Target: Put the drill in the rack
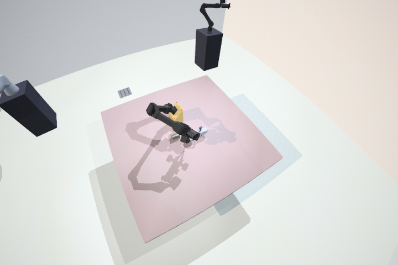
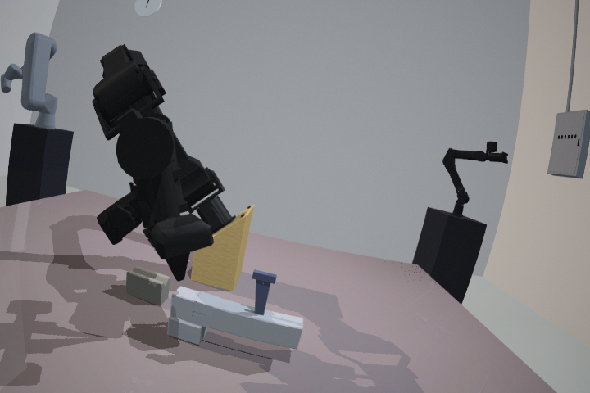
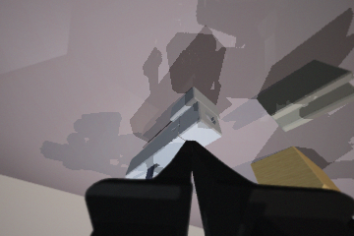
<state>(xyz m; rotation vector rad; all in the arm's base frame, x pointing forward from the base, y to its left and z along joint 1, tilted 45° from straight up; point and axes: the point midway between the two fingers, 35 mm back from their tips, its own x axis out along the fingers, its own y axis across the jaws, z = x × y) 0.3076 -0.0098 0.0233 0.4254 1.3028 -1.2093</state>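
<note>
The blue key is 11 cm to the left of my gripper tip and 1 cm behind it. From my gripper tip the other things lie so: drill 6 cm to the left, 5 cm below, 2 cm behind; then rack 11 cm behind, 8 cm to the right, 8 cm below.
</note>
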